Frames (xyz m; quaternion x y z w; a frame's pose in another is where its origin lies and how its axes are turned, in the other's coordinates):
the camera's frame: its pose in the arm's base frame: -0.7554 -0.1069 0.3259 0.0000 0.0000 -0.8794 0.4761
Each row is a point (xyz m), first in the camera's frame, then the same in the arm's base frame.
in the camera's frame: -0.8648 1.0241 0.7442
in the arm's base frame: 0.5749 0.0574 1.0701
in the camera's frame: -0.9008 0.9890 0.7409
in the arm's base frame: 0.5652 0.1067 1.0668
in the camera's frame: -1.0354 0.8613 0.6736
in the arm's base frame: 0.5318 0.2893 0.9995
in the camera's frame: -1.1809 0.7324 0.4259
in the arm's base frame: 0.5034 0.4816 0.7518
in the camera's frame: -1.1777 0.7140 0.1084
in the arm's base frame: 0.4863 0.4889 0.4343
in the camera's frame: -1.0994 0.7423 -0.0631
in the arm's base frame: 0.4672 0.4079 0.2628
